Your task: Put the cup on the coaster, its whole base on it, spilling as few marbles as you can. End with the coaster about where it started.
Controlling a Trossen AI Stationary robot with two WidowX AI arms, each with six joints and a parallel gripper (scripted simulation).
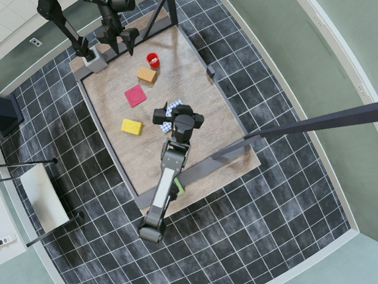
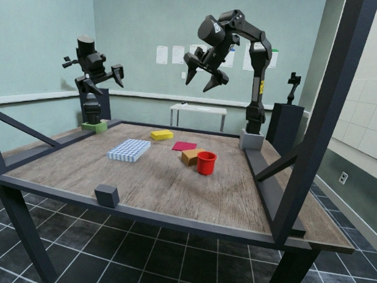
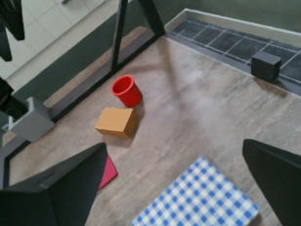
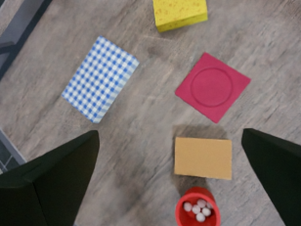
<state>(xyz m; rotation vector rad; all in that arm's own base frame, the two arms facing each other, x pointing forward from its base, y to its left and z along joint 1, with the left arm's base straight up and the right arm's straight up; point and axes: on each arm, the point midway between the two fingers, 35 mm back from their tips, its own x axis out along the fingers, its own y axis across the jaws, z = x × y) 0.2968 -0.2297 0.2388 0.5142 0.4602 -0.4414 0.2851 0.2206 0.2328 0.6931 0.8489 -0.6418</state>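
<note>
Right now my right hand is 100 mm past the red cup, 60 mm to the left of it and 290 mm above it. The rest, counted from my right hand: crimson coaster 110 mm ahead, 50 mm to the left, 320 mm below; orange-brown block 20 mm behind, 10 mm to the right, 310 mm below; blue-and-white checked block 10 mm behind, 290 mm to the left, 310 mm below.
</note>
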